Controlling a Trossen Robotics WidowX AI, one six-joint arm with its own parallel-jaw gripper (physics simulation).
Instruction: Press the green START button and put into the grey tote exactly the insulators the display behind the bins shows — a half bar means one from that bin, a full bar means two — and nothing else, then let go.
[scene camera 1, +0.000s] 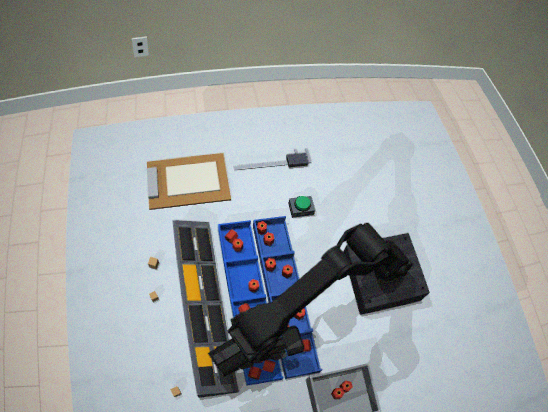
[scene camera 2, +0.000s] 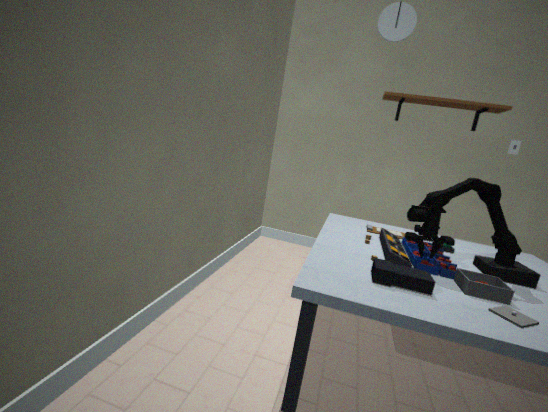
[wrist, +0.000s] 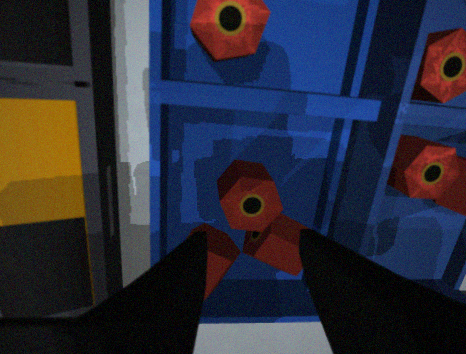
Scene:
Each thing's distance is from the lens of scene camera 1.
my gripper (scene camera 1: 260, 357): 1.06 m
grey tote (scene camera 1: 321, 385): 1.12 m
brown board with cream pad (scene camera 1: 192, 180): 1.30 m
The marked spots on the grey tote and the brown board with cream pad are 0.67 m apart.

